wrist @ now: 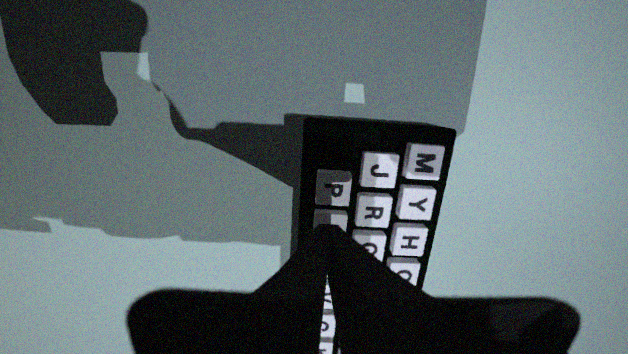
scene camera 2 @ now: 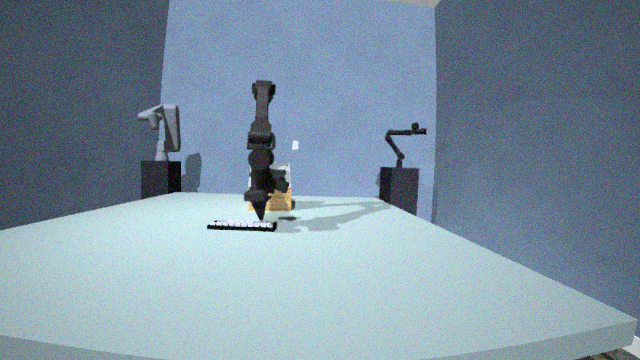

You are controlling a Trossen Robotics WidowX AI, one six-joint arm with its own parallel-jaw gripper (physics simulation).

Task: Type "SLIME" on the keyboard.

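Frame: origin at the arm's base, x ahead, y left, z up, level; centimetres.
Seen in the pictures: gripper, fingertip midpoint: (wrist: 326, 234) (scene camera 2: 261, 220).
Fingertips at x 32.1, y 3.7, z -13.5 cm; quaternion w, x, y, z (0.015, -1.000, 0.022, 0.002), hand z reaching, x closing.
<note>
Offsets run from my fingertips to a thing's top centre. Level surfaces: height alone.
The black keyboard {dy -5.3, dx +1.8, dz -0.5 cm} (scene camera 2: 242, 228) (wrist: 380, 131) with white letter keys lies flat on the table. In the wrist view the P key {dy +1.9, dx +0.3, dz -0.5 cm} (wrist: 333, 188), the J key {dy +2.7, dx +2.2, dz -0.5 cm} (wrist: 380, 170) and the M key {dy +3.1, dx +4.2, dz -0.5 cm} (wrist: 425, 162) are nearest its top end. The R key {dy +0.8, dx +2.1, dz -0.5 cm} (wrist: 374, 210), the Y key {dy +1.2, dx +4.1, dz -0.5 cm} (wrist: 416, 202) and the H key {dy -0.7, dx +4.0, dz -0.5 cm} (wrist: 409, 240) also show. My gripper (scene camera 2: 261, 219) (wrist: 326, 234) is shut and empty, pointing down. Its tips are at the key {dy +0.0, dx +0.2, dz -0.5 cm} (wrist: 331, 218) just below P and cover its letter; whether they touch it I cannot tell. The fingers hide much of the lower keyboard.
An orange and white box (scene camera 2: 281, 200) stands on the table {dz -2.1 cm} (scene camera 2: 320, 280) behind my arm. A grey robot arm (scene camera 2: 171, 127) on a dark pedestal stands at the back left, and a black arm (scene camera 2: 395, 145) on another at the back right. Arm shadows fall across the table.
</note>
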